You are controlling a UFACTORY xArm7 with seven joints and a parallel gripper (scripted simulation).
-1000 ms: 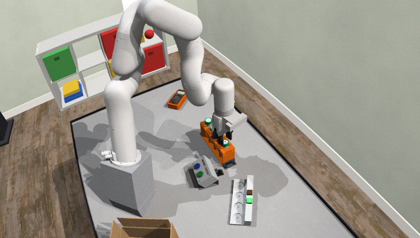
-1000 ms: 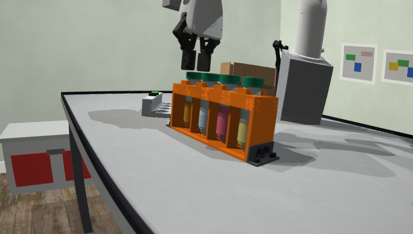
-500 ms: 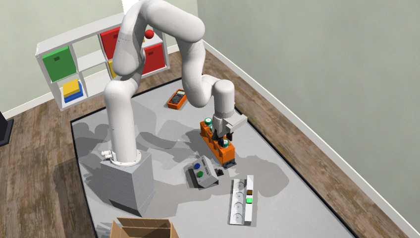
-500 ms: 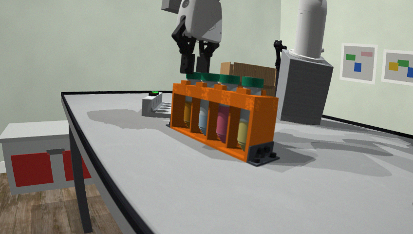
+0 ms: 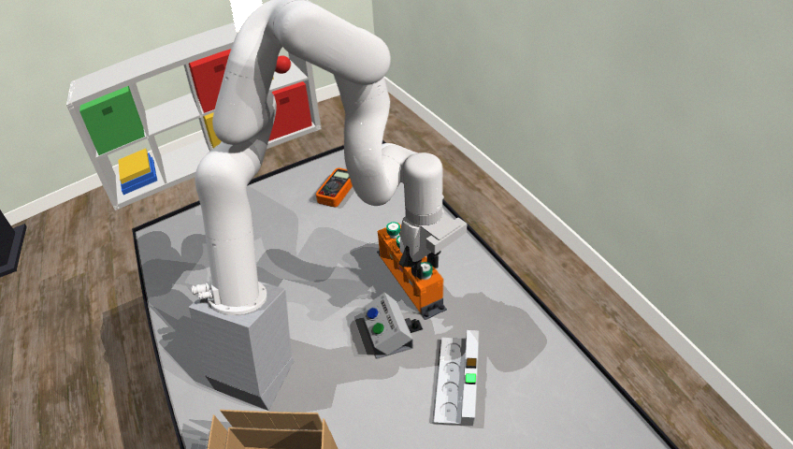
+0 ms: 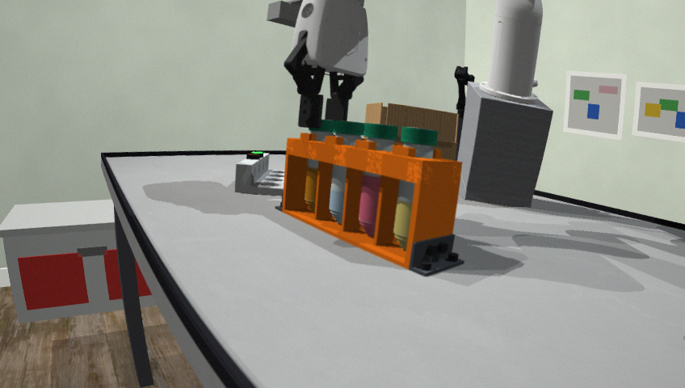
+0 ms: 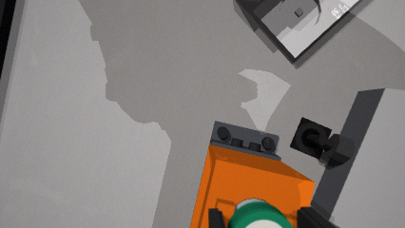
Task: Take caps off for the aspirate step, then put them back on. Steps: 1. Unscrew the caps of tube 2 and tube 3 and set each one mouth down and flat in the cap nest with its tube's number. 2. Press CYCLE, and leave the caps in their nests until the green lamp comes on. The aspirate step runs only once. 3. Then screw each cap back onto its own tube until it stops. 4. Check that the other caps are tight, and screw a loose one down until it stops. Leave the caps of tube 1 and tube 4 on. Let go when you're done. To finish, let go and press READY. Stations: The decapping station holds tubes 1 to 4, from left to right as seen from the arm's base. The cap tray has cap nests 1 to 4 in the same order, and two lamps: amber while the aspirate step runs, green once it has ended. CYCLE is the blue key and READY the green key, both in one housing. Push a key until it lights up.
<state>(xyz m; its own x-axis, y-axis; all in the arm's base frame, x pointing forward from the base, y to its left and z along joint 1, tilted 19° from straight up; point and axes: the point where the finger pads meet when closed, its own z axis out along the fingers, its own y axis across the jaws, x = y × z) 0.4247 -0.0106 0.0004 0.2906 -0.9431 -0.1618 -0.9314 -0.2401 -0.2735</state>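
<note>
The cap 4 is 20 mm below my hand. From my hand the other things lie so: tube 3 threaded neck: 50 mm to the left, 10 mm below; then cap 2: 100 mm to the left, 20 mm below, 10 mm behind; then cap 3: 50 mm to the left, 20 mm below.
</note>
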